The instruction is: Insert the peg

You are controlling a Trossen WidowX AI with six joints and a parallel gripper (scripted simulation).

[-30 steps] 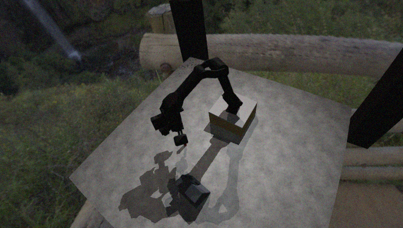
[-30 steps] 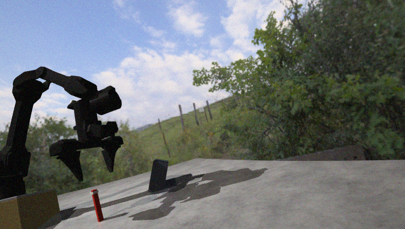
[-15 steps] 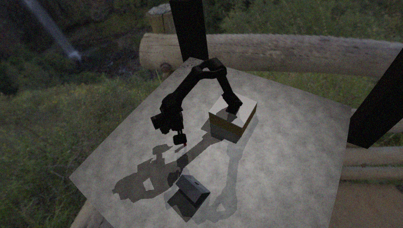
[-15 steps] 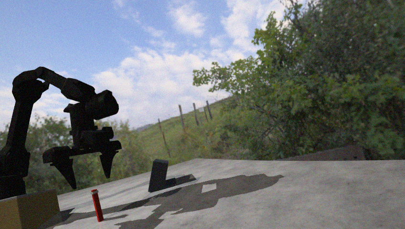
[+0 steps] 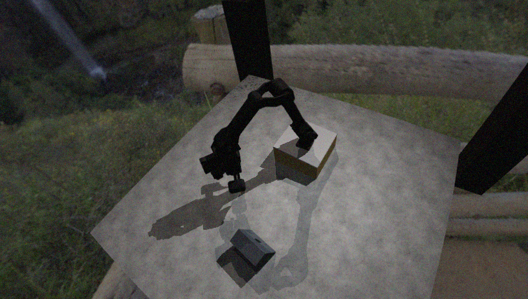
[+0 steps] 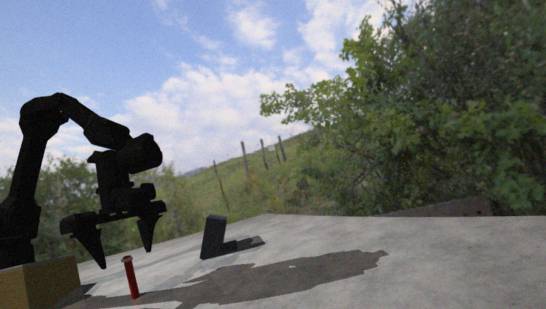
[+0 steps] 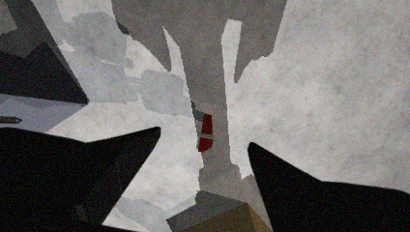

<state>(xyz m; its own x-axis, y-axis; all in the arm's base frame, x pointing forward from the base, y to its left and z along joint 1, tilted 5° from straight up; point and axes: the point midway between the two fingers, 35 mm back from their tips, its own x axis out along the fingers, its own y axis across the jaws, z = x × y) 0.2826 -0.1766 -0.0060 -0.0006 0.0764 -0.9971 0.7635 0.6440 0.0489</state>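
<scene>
My gripper tip is now 20 mm above the red peg. Also, from my gripper tip: dark sloped panel: 200 mm ahead, 180 mm to the left, 30 mm below.
</scene>
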